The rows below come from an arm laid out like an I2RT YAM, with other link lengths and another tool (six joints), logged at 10 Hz.
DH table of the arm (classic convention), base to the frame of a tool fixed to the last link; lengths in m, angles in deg. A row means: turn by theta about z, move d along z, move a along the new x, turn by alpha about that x. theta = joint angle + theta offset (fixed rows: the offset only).
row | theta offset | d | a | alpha
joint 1 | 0 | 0.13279 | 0.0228 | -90
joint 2 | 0 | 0 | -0.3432 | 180
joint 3 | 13.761 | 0 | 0.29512 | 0
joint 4 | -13.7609 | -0.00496 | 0.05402 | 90
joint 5 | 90 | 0.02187 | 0 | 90
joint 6 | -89.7 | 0.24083 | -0.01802 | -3.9
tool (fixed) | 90 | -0.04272 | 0 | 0
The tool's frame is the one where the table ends.
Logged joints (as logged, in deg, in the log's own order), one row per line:
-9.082, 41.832, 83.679, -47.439, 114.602, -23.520
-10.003, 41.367, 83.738, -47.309, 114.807, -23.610
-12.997, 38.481, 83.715, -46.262, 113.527, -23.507
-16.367, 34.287, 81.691, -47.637, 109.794, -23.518
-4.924, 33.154, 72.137, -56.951, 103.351, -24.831
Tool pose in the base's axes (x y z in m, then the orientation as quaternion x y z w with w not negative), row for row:
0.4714, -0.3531, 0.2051, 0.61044, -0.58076, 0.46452, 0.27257
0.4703, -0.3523, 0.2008, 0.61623, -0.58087, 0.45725, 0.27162
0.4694, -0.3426, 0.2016, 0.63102, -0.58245, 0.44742, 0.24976
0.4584, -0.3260, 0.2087, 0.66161, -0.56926, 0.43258, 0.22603
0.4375, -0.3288, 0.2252, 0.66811, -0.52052, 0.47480, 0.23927
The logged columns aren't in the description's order. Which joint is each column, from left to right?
Columns, left to right: joint 4, joint 5, joint 3, joint 6, joint 2, joint 1.
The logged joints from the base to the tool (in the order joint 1, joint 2, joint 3, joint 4, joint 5, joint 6), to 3 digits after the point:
-23.520, 114.602, 83.679, -9.082, 41.832, -47.439
-23.610, 114.807, 83.738, -10.003, 41.367, -47.309
-23.507, 113.527, 83.715, -12.997, 38.481, -46.262
-23.518, 109.794, 81.691, -16.367, 34.287, -47.637
-24.831, 103.351, 72.137, -4.924, 33.154, -56.951

